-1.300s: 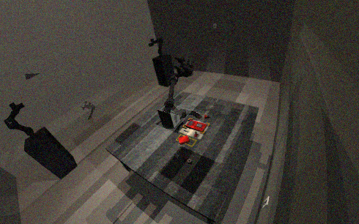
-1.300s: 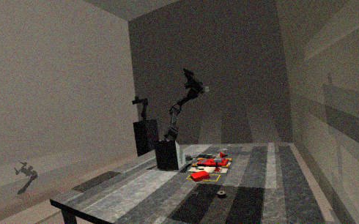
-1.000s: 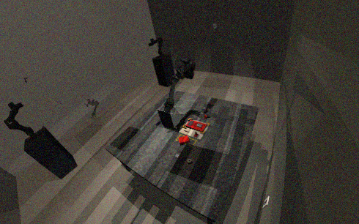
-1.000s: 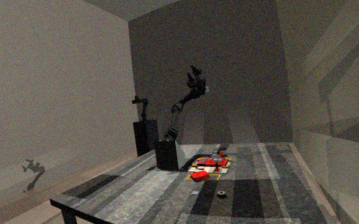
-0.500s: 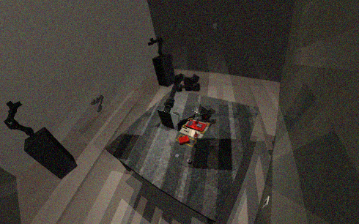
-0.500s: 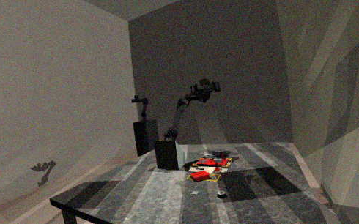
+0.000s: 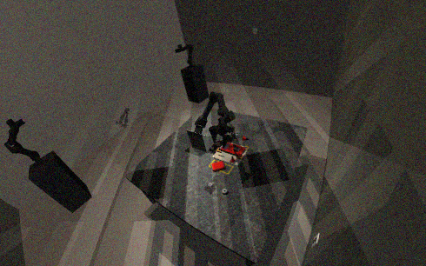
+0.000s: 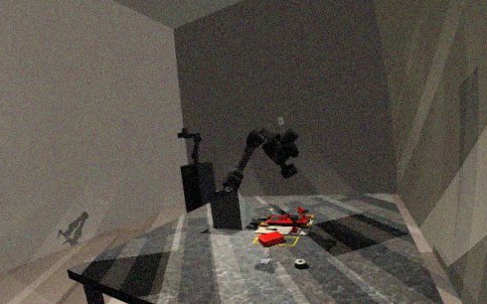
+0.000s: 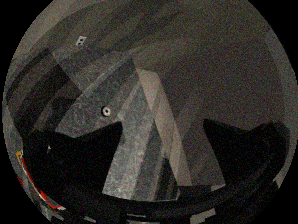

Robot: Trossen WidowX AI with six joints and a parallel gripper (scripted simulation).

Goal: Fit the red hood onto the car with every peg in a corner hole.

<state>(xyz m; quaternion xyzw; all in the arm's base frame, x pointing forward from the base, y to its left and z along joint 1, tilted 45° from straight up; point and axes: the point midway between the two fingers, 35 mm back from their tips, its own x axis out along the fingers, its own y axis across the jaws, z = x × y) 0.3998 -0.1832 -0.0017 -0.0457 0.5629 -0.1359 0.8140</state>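
The red hood is 10 cm behind my gripper tip, 4 cm to the left of it and 31 cm below it.
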